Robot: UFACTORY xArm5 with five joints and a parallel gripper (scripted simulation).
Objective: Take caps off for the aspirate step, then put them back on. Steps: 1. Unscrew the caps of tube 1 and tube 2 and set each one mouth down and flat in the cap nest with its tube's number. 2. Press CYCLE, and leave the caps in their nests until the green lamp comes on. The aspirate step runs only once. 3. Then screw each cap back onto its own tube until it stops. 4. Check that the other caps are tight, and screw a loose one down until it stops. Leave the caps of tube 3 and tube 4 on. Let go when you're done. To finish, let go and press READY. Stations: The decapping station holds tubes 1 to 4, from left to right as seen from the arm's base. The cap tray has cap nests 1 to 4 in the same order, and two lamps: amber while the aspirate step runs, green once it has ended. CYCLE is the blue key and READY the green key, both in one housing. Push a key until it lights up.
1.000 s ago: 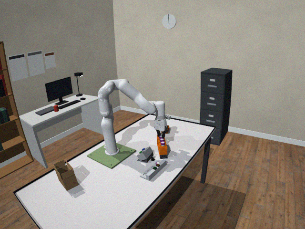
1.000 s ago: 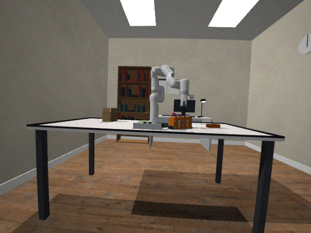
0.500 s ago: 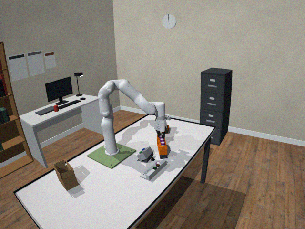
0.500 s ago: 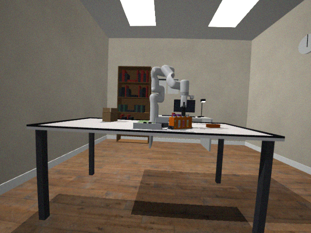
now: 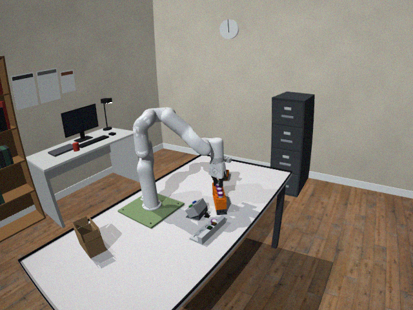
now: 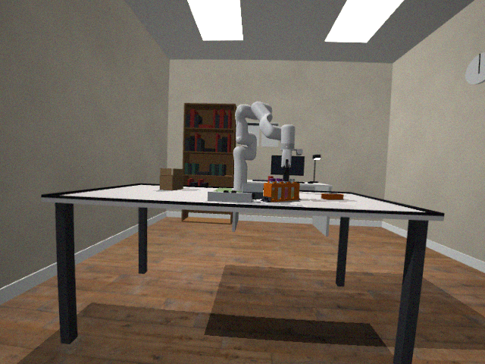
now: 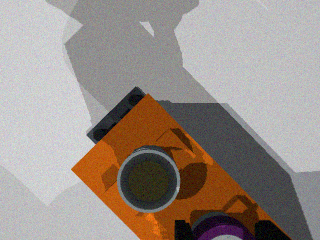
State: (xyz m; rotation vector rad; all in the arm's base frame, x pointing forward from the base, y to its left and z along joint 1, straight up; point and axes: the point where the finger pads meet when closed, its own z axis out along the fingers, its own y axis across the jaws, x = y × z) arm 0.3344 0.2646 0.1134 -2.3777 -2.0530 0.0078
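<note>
Right now my hand is 10 mm above the purple cap marked 2. From my hand the other things lie so: grey key housing (190 mm to the right, 80 mm below, 50 mm behind); then cap 4 (80 mm to the right, 60 mm ahead, 10 mm below); then blue cycle key (170 mm to the right, 70 mm behind, 60 mm below).
</note>
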